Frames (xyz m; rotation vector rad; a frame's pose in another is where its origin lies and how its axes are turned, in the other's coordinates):
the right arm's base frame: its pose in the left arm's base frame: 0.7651 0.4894 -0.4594 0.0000 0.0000 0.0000
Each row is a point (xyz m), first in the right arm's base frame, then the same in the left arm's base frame.
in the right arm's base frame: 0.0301 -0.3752 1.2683
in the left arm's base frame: 0.7952 0.1142 0.8089
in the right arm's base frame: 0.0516 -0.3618 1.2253
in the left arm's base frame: 0.8167 0.1276 0.7659
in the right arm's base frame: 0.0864 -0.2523 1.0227
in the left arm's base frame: 0.8515 0.2371 0.5633
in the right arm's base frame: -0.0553 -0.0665 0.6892
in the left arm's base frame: 0.7098 0.4229 0.2298
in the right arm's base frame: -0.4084 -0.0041 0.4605
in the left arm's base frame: 0.3567 0.4853 0.0011
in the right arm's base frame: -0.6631 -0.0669 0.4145
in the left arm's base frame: 0.1020 0.4225 -0.0449
